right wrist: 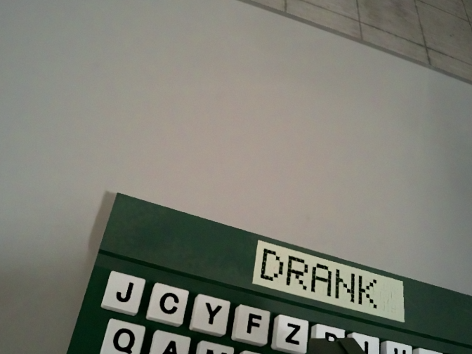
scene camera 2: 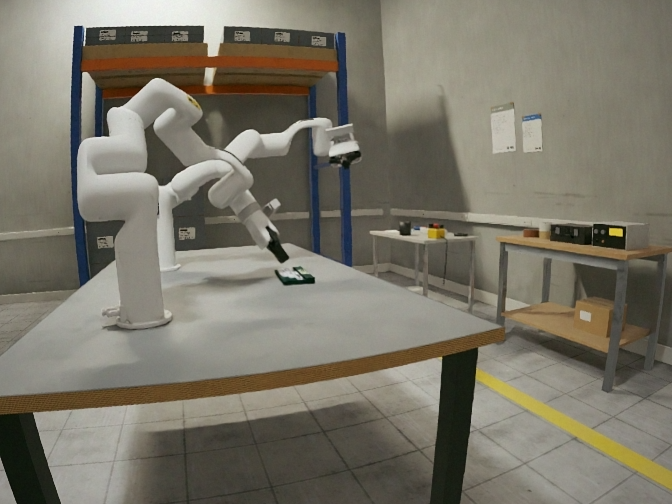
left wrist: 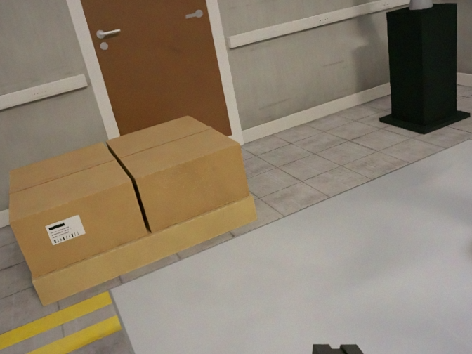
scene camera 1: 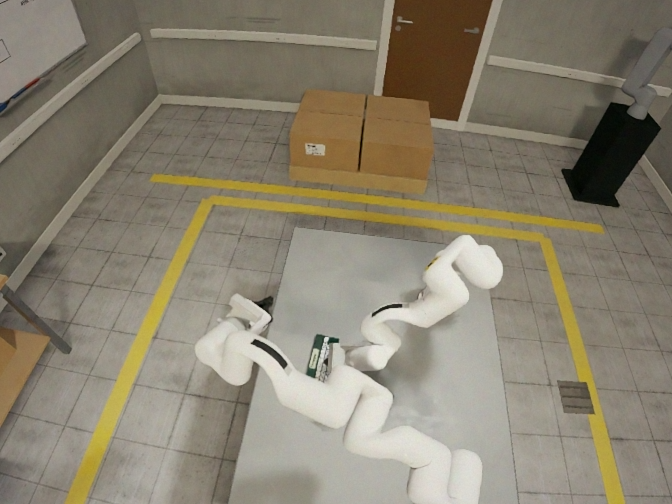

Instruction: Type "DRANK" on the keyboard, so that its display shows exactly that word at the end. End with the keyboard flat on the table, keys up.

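The green keyboard (scene camera 1: pixel 317 340) (scene camera 2: pixel 305 279) (right wrist: pixel 175 231) lies flat on the grey table (scene camera 1: pixel 347 271) (scene camera 2: pixel 217 336) (left wrist: pixel 280 280) (right wrist: pixel 175 100), white keys up. Its display (right wrist: pixel 328 281) reads "DRANK" in the right wrist view. The J, C, Y, F and Z keys show in the top row; lower rows are cut off. My right gripper (scene camera 2: pixel 282 259) (right wrist: pixel 339 345) is shut and empty, its tips a little above the keyboard, and covers part of the keys in the right wrist view. My left gripper (scene camera 1: pixel 269 301) (scene camera 2: pixel 345 161) (left wrist: pixel 336 349) is shut and empty, high up and away from the keyboard.
The left arm (scene camera 1: pixel 314 398) reaches across the table beside the right arm (scene camera 1: pixel 434 306) in scene camera 1, partly hiding the keyboard's near end. Large cardboard boxes (scene camera 1: pixel 331 135) (left wrist: pixel 185 175) stand on the floor beyond the table. Side benches (scene camera 2: pixel 575 246) stand at the right in scene camera 2.
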